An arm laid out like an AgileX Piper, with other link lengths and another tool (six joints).
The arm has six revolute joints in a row. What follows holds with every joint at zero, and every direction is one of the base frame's. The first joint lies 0.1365 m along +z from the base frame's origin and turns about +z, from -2.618 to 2.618 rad. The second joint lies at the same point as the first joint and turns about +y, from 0 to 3.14 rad. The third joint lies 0.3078 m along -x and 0.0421 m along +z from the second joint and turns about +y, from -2.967 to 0 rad. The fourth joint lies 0.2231 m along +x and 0.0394 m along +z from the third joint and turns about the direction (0.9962, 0, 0.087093), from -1.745 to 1.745 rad. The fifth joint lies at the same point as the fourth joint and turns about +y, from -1.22 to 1.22 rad. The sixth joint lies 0.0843 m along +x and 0.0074 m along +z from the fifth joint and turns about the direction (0.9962, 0, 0.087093), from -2.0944 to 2.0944 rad. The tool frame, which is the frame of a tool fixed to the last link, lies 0.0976 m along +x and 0.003 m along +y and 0.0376 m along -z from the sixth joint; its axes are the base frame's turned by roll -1.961, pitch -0.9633 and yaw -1.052 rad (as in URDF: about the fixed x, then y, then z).
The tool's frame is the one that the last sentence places.
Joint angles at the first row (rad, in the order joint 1, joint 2, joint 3, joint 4, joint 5, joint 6):
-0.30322, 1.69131, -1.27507, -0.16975, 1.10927, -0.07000
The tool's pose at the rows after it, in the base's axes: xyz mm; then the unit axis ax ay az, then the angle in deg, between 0 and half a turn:
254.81 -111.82 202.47 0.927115 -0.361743 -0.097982 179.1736
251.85 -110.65 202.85 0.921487 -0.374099 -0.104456 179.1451
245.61 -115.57 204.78 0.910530 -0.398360 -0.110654 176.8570
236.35 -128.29 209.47 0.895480 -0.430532 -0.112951 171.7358
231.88 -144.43 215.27 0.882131 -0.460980 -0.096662 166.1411
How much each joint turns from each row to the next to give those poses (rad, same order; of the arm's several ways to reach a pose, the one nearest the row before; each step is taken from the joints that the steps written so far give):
0.00001, 0.00000, -0.00054, -0.00001, 0.00627, 0.00212
0.00000, 0.00000, 0.00000, -0.00477, 0.01734, 0.02627
-0.00001, -0.00002, 0.00000, -0.05137, 0.02757, 0.06153
0.00000, 0.00001, -0.00001, -0.10481, 0.03709, 0.08791
-0.00001, 0.00000, 0.00000, -0.11920, 0.01208, 0.09230

